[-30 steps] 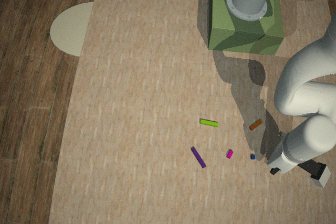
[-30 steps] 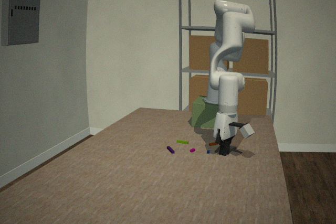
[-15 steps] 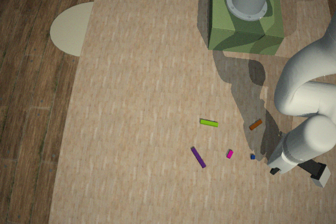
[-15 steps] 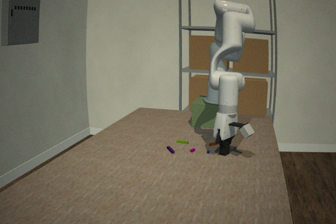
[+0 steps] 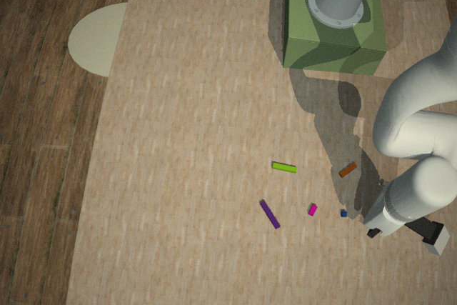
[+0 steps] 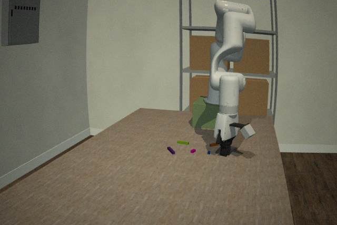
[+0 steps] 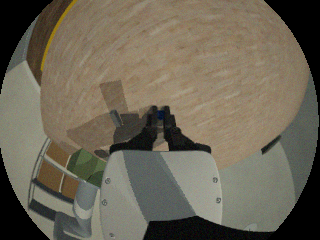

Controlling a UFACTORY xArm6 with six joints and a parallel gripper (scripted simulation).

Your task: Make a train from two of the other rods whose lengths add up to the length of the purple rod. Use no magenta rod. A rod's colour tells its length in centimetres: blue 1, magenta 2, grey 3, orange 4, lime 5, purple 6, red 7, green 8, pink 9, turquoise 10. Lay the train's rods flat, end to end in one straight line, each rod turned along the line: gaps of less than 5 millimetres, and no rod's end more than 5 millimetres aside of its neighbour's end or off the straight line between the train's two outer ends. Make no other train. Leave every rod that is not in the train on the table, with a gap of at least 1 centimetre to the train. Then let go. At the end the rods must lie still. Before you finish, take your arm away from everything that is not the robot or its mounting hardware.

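The lime rod lies 10 cm behind my hand, 19 cm to the right of it and 2 cm below it. Also, from my hand: grey rod: 7 cm behind, 3 cm to the left, 2 cm below; then magenta rod: 1 cm behind, 13 cm to the right, 2 cm below; then orange rod: 10 cm behind, 5 cm to the right, 2 cm below.
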